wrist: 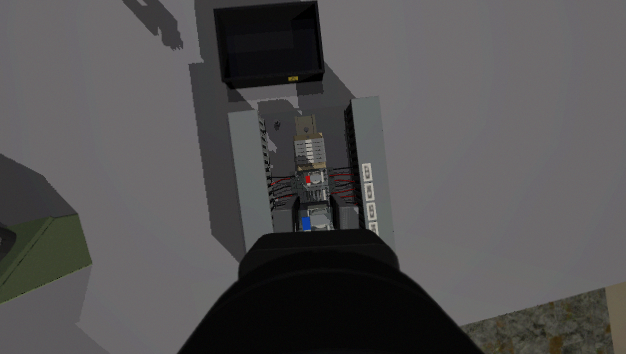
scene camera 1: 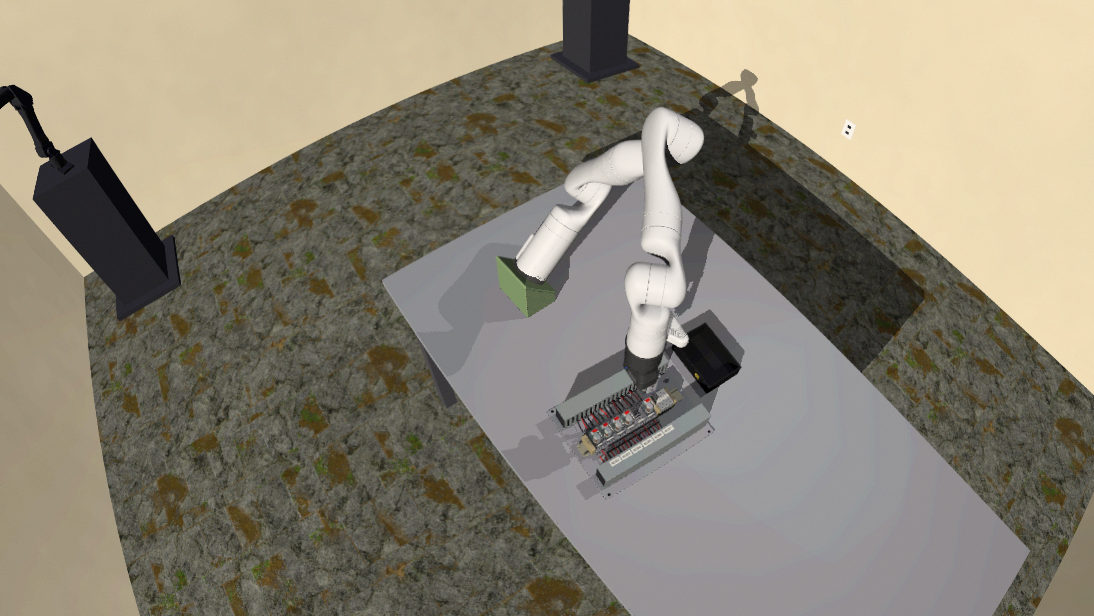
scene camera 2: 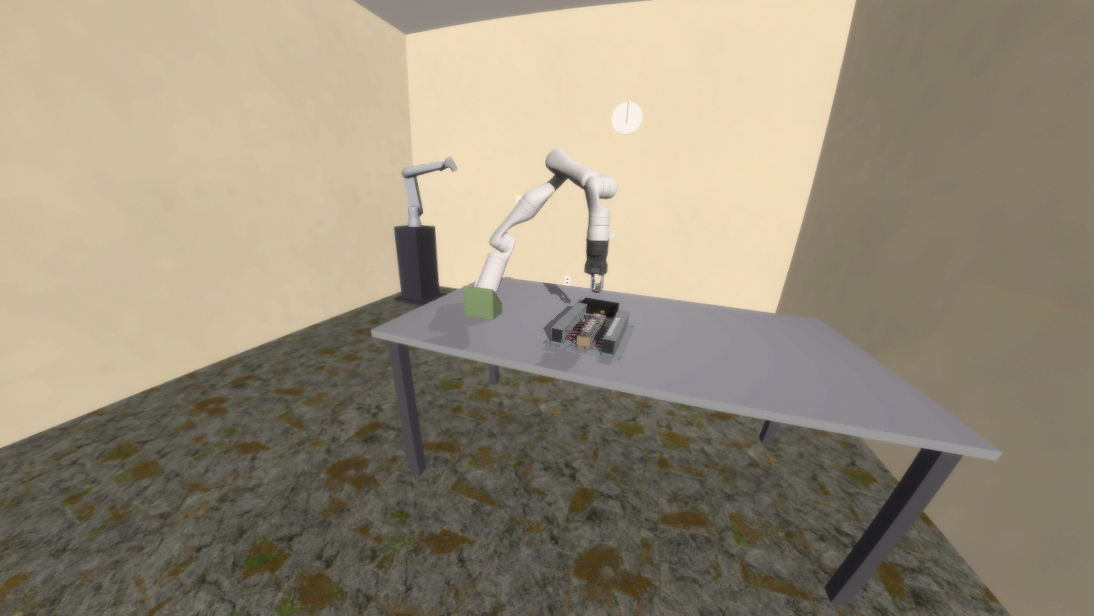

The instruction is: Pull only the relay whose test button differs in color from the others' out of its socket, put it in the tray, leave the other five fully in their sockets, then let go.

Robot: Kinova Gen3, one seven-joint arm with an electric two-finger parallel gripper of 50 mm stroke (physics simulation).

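Places are measured from the arm's base along level axes (x back, y left, z down), in metres.
Where they show: gripper, fingertip midpoint: (wrist: 315, 207) (scene camera 1: 646, 384) (scene camera 2: 596, 288); arm's base at its link origin: (scene camera 1: 528, 273) (scene camera 2: 484, 295).
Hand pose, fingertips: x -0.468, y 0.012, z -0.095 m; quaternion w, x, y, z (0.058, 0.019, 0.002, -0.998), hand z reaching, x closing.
Observation:
Each offset is from my fingertips to the top centre of the thing. Level surfaces: height alone.
The relay with the blue test button {dx +0.001, dy -0.006, dz -0.030 m} (wrist: 318, 220) (scene camera 2: 596, 283) is held upright between the fingers of my gripper (wrist: 315, 207) (scene camera 2: 596, 287). The gripper is shut on it and hangs well above the socket row, clear of it. The other relays have red buttons and stand in the row on the rail: the end one {dx -0.007, dy +0.022, dz +0.103 m} (scene camera 1: 648, 404) (wrist: 315, 178) is apart from the others {dx -0.003, dy -0.067, dz +0.103 m} (scene camera 1: 617, 423), with a gap between. The black tray {dx +0.024, dy +0.246, dz +0.138 m} (scene camera 1: 721, 378) (scene camera 2: 599, 307) (wrist: 265, 81) stands past the terminal-block end of the panel; its visible inside is empty. The wrist view hides the rest of the row.
Grey wire ducts {dx -0.094, dy -0.023, dz +0.110 m} (scene camera 1: 654, 451) (wrist: 367, 130) {dx +0.085, dy -0.015, dz +0.110 m} (wrist: 247, 165) run along both sides of the relay row, with red and black wires between. Grey terminal blocks {dx -0.009, dy +0.067, dz +0.127 m} (wrist: 309, 151) stand on the rail between the relays and the tray. The arm's green base block (scene camera 1: 524, 289) (scene camera 2: 481, 303) stands on the table {dz +0.173 m} (scene camera 1: 803, 459).

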